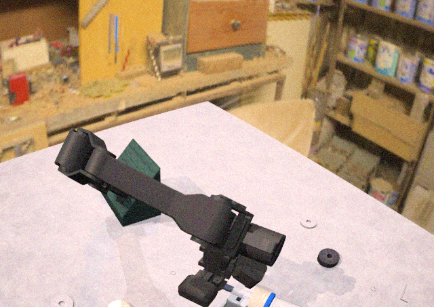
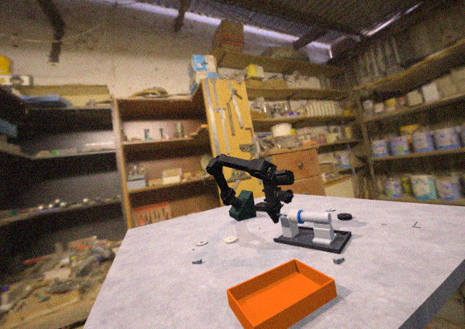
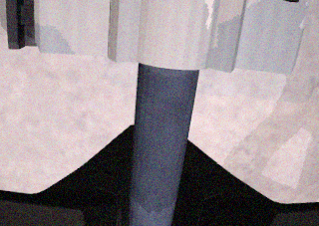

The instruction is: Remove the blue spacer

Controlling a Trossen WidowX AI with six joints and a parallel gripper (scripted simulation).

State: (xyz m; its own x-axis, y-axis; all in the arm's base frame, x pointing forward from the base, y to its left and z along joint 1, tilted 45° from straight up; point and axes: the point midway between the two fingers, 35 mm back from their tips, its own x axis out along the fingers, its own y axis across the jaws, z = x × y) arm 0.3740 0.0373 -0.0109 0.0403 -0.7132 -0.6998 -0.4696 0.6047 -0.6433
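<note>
The shaft is 6 cm ahead of my gripper tip, 3 cm to the left of it and 3 cm above it. Also, from my gripper tip: black ring 4 cm ahead, 32 cm to the left, 4 cm below; white disc 6 cm behind, 19 cm to the right, 4 cm below; blue spacer 10 cm ahead, 5 cm to the left, 3 cm above.
</note>
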